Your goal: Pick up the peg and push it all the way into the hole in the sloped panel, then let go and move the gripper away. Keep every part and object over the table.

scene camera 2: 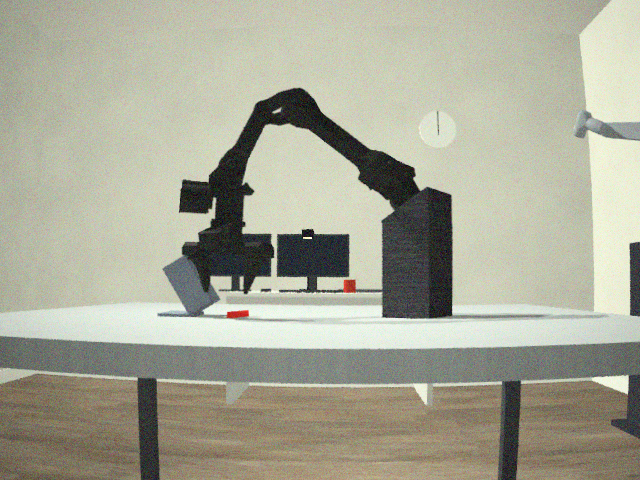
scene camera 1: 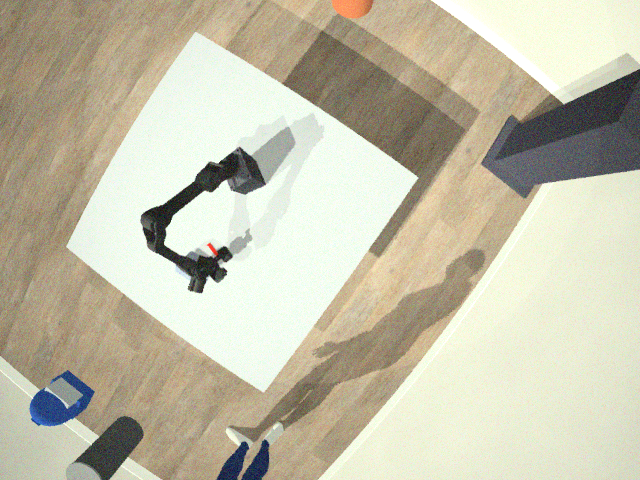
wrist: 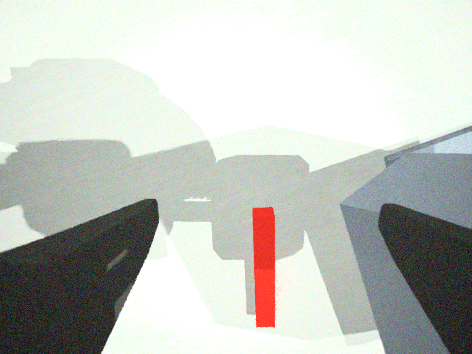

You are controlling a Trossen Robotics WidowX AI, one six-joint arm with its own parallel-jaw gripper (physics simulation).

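Frame: origin at the arm's base, x ahead, y left, z up, level; centimetres.
Where they show: gripper, fingertip midpoint: [scene camera 2: 225,293] [scene camera 1: 219,261] [wrist: 267,212]; arm's base, origin of the base link: [scene camera 2: 413,210] [scene camera 1: 232,169].
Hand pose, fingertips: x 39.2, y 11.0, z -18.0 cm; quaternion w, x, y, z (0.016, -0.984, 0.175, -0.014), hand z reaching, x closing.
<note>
Things, the pixels of their centre, and the offset from my fingertips. Level surfaces: height alone.
- red peg, body centre: [wrist: 264,269] [scene camera 2: 238,314] [scene camera 1: 213,250] dx -1.7, dy -6.0, dz -4.5 cm
- blue-grey sloped panel, body centre: [scene camera 2: 190,286] [scene camera 1: 194,268] dx +9.1, dy -7.9, dz +1.2 cm
- white table, its level: dz -5.1 cm
The red peg [scene camera 1: 212,249] [scene camera 2: 237,314] [wrist: 265,270] lies flat on the table. In the wrist view it is nearly upright in the picture, between the two fingers and a little nearer the right one. The blue-grey sloped panel [scene camera 1: 181,272] [scene camera 2: 190,286] [wrist: 370,250] stands tilted on a thin base beside the peg. Its hole does not show. My gripper [scene camera 2: 226,290] [wrist: 267,212] is open and empty, pointing down, with its fingertips above the peg's height. One finger overlaps the panel in scene camera 2 and in the wrist view; whether they touch I cannot tell. In scene camera 1 the arm hides most of the panel.
The arm's dark base block [scene camera 1: 247,175] [scene camera 2: 416,258] stands on the white table [scene camera 1: 310,232] [scene camera 2: 320,333]. Shadows of the arm fall across the table around the peg. A desk with monitors [scene camera 2: 312,255] and a red cube [scene camera 2: 349,285] is behind the table.
</note>
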